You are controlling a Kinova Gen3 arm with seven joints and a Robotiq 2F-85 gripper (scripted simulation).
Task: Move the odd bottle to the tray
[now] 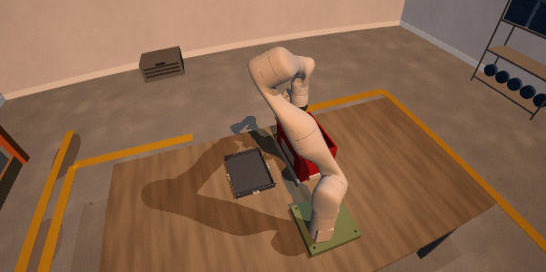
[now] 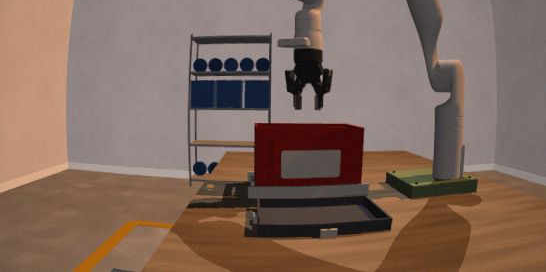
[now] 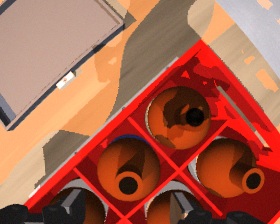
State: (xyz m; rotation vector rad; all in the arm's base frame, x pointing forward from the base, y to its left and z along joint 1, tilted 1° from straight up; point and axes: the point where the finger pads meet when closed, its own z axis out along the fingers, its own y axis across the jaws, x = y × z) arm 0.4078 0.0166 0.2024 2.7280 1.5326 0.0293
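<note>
Now: hand 10 mm short of the red crate, 40 mm to the left of it and 150 mm above it. The rest, counted from my hand: dark tray 50 mm behind, 250 mm to the left, 220 mm below.
</note>
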